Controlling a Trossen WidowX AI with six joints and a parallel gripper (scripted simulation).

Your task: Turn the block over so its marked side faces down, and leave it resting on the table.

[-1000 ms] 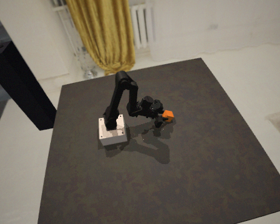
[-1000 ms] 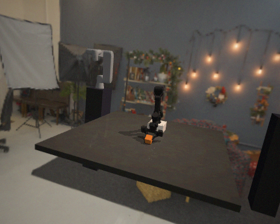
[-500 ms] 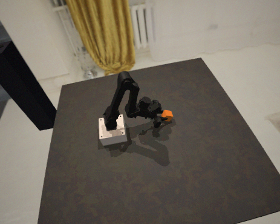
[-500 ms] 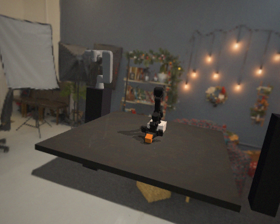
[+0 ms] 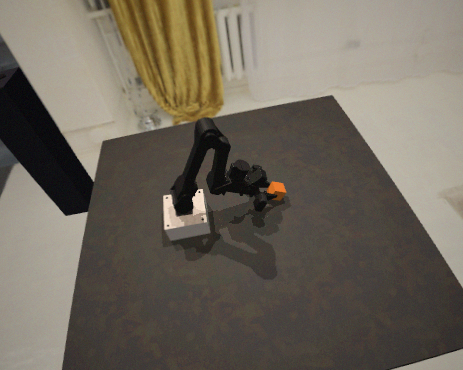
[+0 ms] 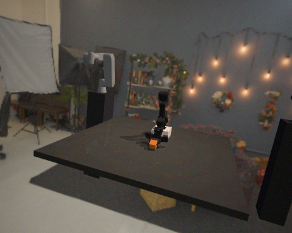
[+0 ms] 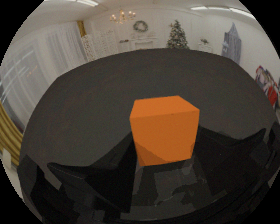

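My gripper tip is 1 cm above the orange block.
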